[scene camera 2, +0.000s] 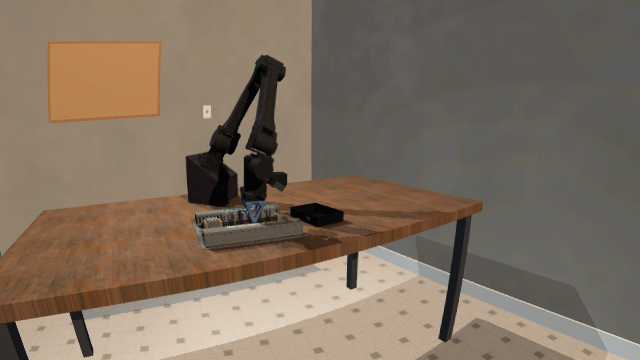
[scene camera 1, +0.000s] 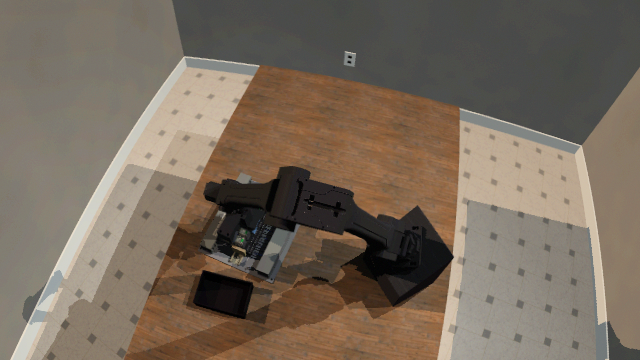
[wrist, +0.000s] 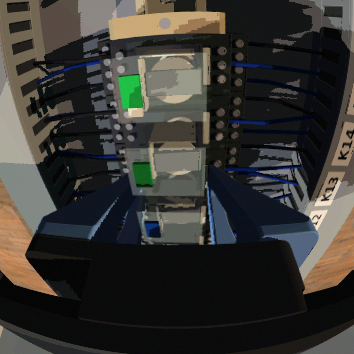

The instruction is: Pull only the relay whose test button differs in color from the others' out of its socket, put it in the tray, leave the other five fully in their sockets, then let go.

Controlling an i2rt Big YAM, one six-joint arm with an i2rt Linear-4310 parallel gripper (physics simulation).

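Pixels of known places: gripper, fingertip midpoint: (scene camera 2: 253,220) (scene camera 1: 249,229) (wrist: 176,173); arm's base at its link origin: (scene camera 2: 210,165) (scene camera 1: 407,246).
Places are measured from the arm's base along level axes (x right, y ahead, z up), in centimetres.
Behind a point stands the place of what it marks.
Note:
The relay with the blue test button (wrist: 180,226) {x 1.7, y 47.6, z -10.6 cm} stands in the socket row, partly hidden by the gripper body in the wrist view. My gripper (scene camera 2: 255,219) {x -0.4, y 47.6, z -12.8 cm} (wrist: 176,173) {x -0.4, y 47.6, z -12.8 cm} is shut on it, with one blue finger on each side. Two relays with green buttons, a nearer one (wrist: 177,162) {x -3.8, y 48.5, z -8.8 cm} and a farther one (wrist: 175,82) {x -6.5, y 48.9, z -8.8 cm}, stand in the row beyond it. The other relays are hidden in the wrist view. The base of the held relay is hidden. The black tray (scene camera 1: 249,302) {x -23.6, y 40.7, z -14.3 cm} (scene camera 2: 304,215) {x -18.3, y 49.9, z -13.2 cm} stands beside the panel (scene camera 1: 272,278) {x -13.5, y 36.2, z -15.3 cm} (scene camera 2: 201,243) {x 19.0, y 54.2, z -15.3 cm}.
Grey slotted wire ducts (scene camera 1: 272,256) (scene camera 2: 255,235) run along both sides of the relay row. A tan end block (wrist: 167,27) {x -8.1, y 48.7, z -11.5 cm} closes the far end of the row. Blue and black wires (wrist: 257,66) {x -5.9, y 52.4, z -13.1 cm} run beside the sockets. All of this stands on the wooden table (scene camera 1: 345,125) {x 53.4, y 28.1, z -15.6 cm} (scene camera 2: 125,250) {x 41.7, y 50.0, z -15.6 cm}.

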